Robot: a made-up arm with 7 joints.
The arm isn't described. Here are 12 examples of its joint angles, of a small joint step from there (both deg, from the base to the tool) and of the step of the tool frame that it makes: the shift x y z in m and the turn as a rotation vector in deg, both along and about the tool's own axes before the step.
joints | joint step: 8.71 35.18 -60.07 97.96 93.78 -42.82 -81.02 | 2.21 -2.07 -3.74 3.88 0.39 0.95 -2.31
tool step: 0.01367 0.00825 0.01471 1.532 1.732 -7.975
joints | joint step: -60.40 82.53 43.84 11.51 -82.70 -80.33 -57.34 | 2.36 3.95 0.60 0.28 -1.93 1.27 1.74
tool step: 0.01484 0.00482 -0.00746 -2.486 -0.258 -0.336
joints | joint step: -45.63 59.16 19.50 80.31 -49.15 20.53 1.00 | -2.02 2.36 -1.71 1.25 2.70 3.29 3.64
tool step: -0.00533 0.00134 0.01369 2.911 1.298 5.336
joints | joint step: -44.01 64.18 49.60 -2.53 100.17 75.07 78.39 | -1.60 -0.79 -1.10 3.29 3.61 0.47 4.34
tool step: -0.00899 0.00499 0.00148 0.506 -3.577 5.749
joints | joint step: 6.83 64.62 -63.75 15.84 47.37 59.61 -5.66 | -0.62 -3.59 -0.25 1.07 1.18 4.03 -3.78
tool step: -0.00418 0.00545 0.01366 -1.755 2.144 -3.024
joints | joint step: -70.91 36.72 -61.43 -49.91 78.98 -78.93 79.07 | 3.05 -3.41 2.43 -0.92 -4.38 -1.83 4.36
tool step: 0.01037 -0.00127 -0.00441 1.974 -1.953 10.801
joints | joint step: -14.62 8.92 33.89 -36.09 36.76 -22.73 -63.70 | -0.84 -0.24 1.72 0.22 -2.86 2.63 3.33
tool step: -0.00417 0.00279 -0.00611 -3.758 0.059 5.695
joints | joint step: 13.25 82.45 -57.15 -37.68 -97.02 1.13 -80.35 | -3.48 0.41 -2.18 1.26 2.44 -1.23 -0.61
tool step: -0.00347 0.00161 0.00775 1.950 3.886 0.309
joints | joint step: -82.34 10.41 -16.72 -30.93 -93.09 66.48 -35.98 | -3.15 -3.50 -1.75 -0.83 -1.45 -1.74 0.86
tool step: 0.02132 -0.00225 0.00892 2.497 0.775 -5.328
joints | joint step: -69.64 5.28 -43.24 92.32 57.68 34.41 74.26 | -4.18 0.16 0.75 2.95 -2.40 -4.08 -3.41
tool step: 0.02100 0.00093 -0.00891 -2.457 2.382 -3.462
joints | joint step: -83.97 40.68 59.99 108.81 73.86 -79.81 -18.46 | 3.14 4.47 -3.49 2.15 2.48 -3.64 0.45
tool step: -0.03590 0.00206 -0.00227 1.700 2.913 -4.719
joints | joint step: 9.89 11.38 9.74 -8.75 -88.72 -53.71 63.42 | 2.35 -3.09 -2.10 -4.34 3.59 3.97 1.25
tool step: -0.01529 0.01262 -0.00535 4.262 3.093 -0.222
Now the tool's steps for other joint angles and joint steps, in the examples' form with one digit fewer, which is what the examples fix.
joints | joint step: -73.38 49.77 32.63 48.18 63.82 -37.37 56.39 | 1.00 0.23 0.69 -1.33 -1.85 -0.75 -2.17
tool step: 0.0018 0.0051 -0.0014 -0.84 0.18 -0.51
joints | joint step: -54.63 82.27 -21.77 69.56 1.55 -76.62 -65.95 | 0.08 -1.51 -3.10 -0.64 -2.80 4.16 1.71
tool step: 0.0146 -0.0001 -0.0025 -3.70 -0.96 1.38
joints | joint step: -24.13 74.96 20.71 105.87 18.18 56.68 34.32 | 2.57 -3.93 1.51 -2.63 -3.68 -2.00 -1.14
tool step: -0.0110 -0.0239 0.0037 -0.64 -2.82 -4.59
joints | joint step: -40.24 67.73 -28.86 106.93 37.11 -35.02 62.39 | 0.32 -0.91 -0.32 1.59 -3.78 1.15 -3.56
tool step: -0.0051 -0.0025 -0.0012 0.04 3.68 -2.97
